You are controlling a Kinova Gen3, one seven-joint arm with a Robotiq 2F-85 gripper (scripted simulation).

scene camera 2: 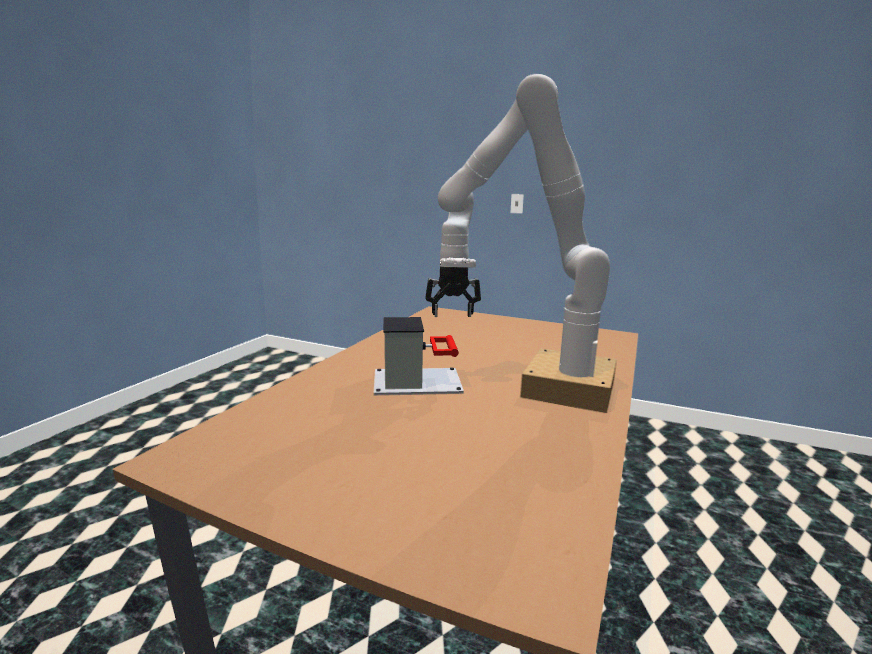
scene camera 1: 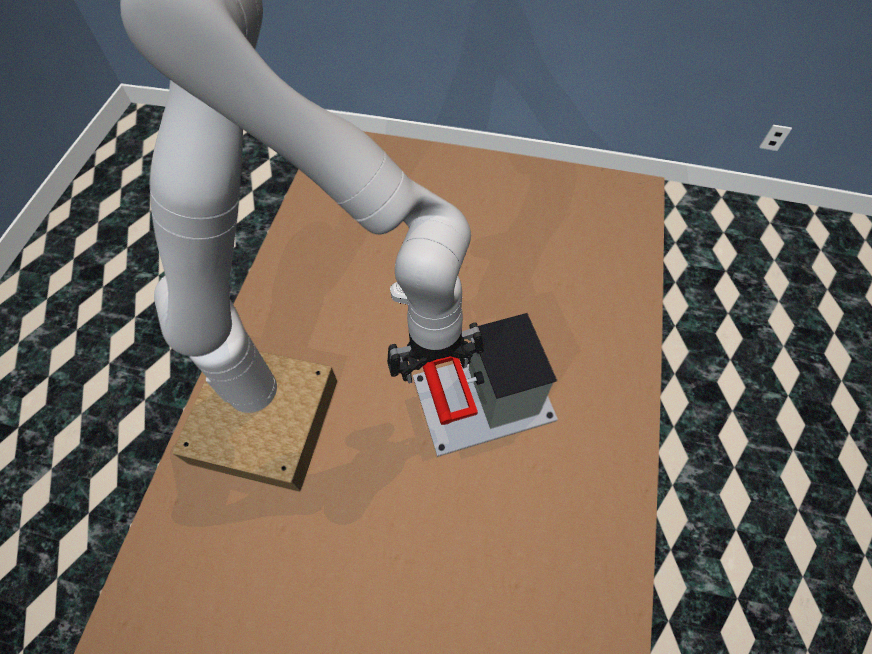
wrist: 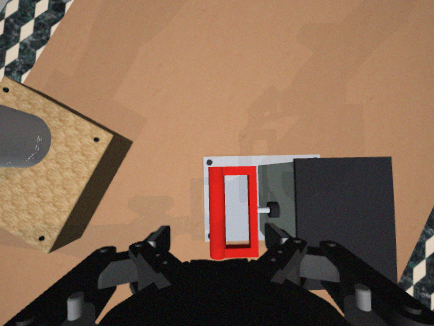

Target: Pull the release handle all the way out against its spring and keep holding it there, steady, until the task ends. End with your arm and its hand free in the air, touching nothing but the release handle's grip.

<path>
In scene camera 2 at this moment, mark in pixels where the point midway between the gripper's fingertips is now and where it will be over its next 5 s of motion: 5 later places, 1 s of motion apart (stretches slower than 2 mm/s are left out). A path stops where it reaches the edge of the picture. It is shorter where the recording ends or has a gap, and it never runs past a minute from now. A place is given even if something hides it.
The gripper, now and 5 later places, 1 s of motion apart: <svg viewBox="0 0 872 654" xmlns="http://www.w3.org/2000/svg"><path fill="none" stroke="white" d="M452 316L452 321L451 332L452 337L450 345L451 351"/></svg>
</path>
